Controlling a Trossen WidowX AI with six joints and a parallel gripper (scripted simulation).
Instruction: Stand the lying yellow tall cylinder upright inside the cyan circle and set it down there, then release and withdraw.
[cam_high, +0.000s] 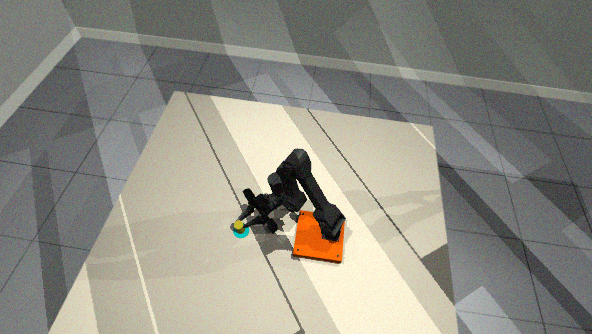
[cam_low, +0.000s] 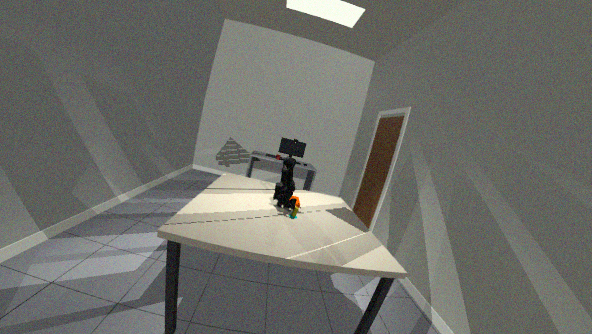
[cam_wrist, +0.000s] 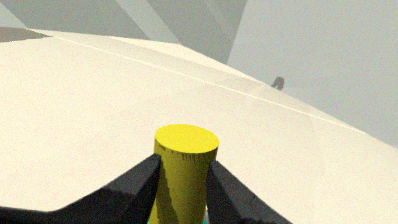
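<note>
Now: the yellow tall cylinder 1 cm ahead of my gripper tip and 2 cm below it. The rest, counted from my gripper tip: cyan circle (6 cm below).
</note>
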